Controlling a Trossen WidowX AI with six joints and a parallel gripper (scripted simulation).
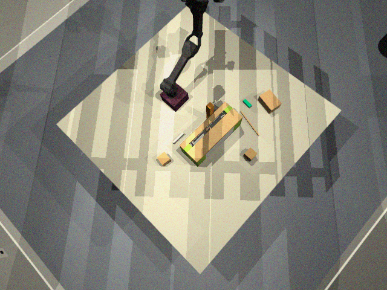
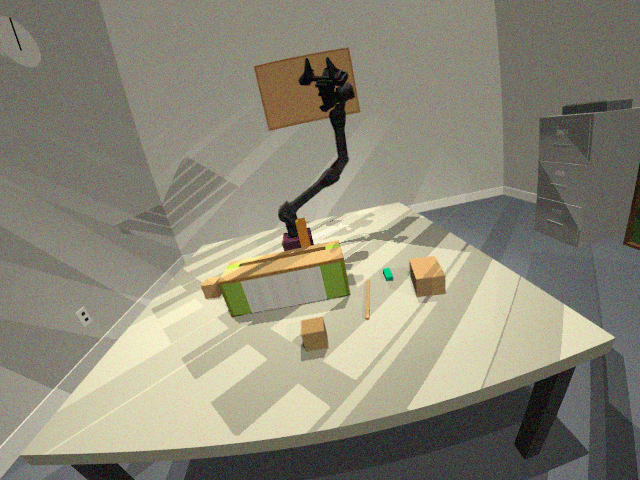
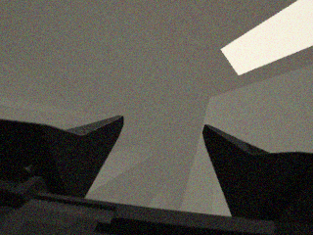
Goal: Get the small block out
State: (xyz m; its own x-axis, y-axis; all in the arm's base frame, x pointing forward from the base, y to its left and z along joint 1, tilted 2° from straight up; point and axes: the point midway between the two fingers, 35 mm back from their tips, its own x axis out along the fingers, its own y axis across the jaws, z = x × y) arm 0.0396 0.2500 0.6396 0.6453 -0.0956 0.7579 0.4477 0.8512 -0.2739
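My gripper tip is now 68 cm above the box, 24 cm short of it and 23 cm to the left of it. From my gripper tip the other things lie so: thin wooden stick (74 cm below, 37 cm ahead, 2 cm to the left); then teal block (74 cm below, 26 cm ahead, 10 cm to the left).
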